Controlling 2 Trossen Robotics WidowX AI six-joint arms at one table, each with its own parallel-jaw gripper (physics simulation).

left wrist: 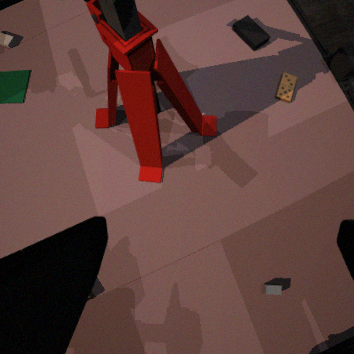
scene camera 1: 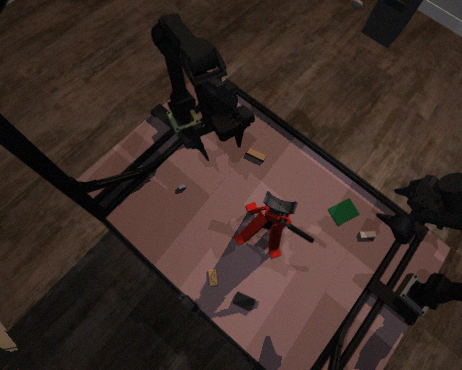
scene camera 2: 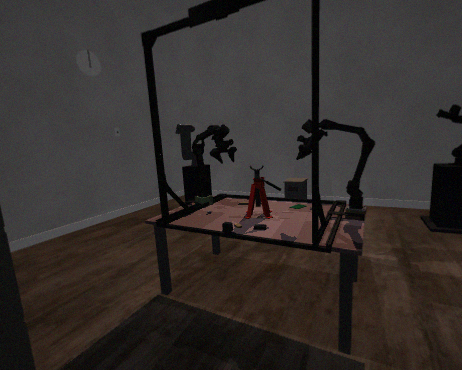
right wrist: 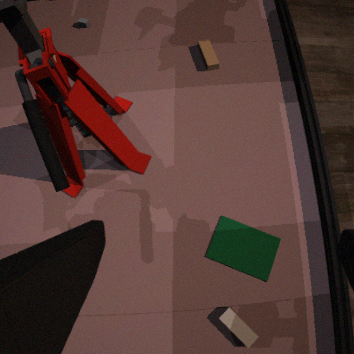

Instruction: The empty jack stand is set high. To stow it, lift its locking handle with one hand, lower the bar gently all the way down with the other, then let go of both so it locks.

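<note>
The red jack stand [scene camera 1: 275, 237] [scene camera 2: 253, 200] [left wrist: 140, 115] [right wrist: 107, 130] stands upright on its legs mid-table. Its dark bar with the curved saddle [scene camera 1: 280, 205] [scene camera 2: 256, 171] [left wrist: 120, 17] [right wrist: 22, 32] sticks up above the red body, and the saddle is empty. The black locking handle [scene camera 1: 300, 232] [scene camera 2: 273, 185] [right wrist: 46, 145] slants out and down at the stand's right in both scene views. My left gripper [scene camera 1: 223, 152] [scene camera 2: 226, 159] [left wrist: 223, 230] is open and empty, apart from the stand. My right gripper [scene camera 1: 387, 203] [scene camera 2: 301, 149] [right wrist: 222, 237] is open and empty, away from the handle.
A green square [scene camera 1: 343, 212] [right wrist: 243, 248] and a whitish block [scene camera 1: 367, 234] [right wrist: 239, 327] lie toward the right arm. A wooden block [scene camera 1: 256, 155] [right wrist: 208, 55] lies near the left gripper. A domino [scene camera 1: 212, 277] [left wrist: 286, 87] and a black block [scene camera 1: 244, 301] [left wrist: 251, 33] lie near the front edge.
</note>
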